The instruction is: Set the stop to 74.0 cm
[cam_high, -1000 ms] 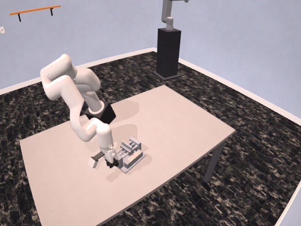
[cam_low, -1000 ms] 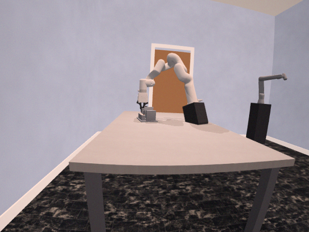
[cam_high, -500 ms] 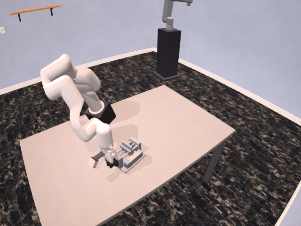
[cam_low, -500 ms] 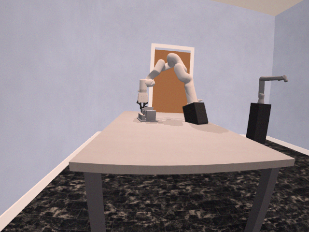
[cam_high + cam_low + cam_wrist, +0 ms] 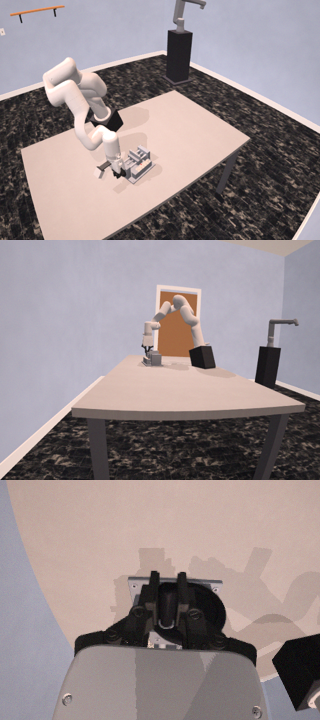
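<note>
The handwheel knob is 10 mm to the left of my hand. From my hand the other things lie so: sliding stop block (70 mm behind, 150 mm to the left, 10 mm below); black handwheel (10 mm behind, 20 mm to the left, 10 mm below).
</note>
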